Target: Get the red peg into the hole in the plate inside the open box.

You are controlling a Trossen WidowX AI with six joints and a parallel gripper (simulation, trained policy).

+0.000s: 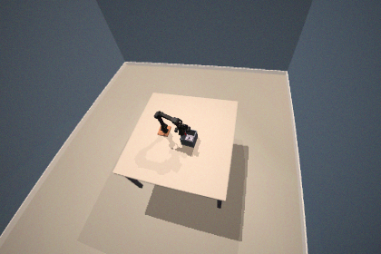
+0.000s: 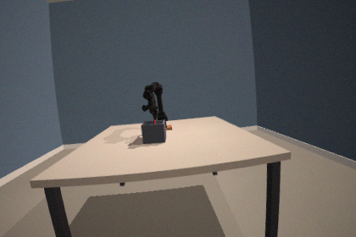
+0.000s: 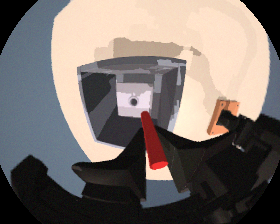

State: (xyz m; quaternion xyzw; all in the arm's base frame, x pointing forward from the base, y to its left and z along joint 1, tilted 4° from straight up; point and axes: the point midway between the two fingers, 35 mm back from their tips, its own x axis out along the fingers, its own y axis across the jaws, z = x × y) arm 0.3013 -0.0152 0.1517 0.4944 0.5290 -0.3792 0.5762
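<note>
The red peg lies 10 mm to the right of my gripper tip and 10 mm above it.
</note>
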